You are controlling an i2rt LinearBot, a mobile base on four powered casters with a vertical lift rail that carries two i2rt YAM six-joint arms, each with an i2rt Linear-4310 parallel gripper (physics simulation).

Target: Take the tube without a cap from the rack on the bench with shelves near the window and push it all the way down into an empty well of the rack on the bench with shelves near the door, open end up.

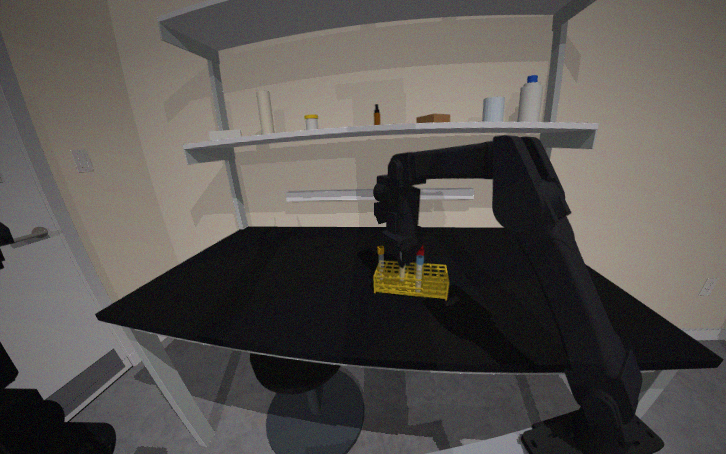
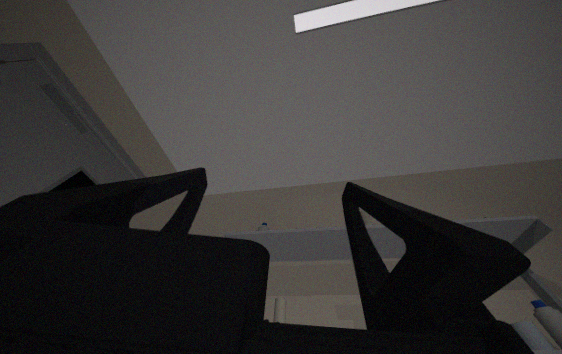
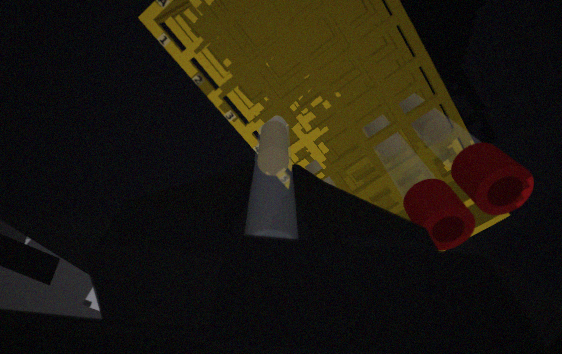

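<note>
A yellow rack (image 1: 411,293) (image 3: 200,80) stands on the black bench (image 1: 299,315). My right gripper (image 1: 402,260) (image 3: 272,176) is shut on the uncapped tube (image 1: 402,272) (image 3: 273,150), which has a pale lower part. It holds the tube roughly upright, rounded end down, at the rack's top by the numbered edge, near the 4 and 5 marks. Whether the tip is inside a well, and which, I cannot tell. Two red-capped tubes (image 3: 439,214) (image 3: 492,177) stand in the rack, and an orange-capped tube (image 1: 380,250) stands at its left end. My left gripper (image 2: 275,183) is open and empty, raised away from the bench.
A shelf (image 1: 348,131) above the bench holds bottles, a jar and a brown box (image 1: 434,118). A stool (image 1: 294,372) stands under the front edge. A door (image 1: 42,283) with a handle is at the left. The right arm reaches over the bench's right side.
</note>
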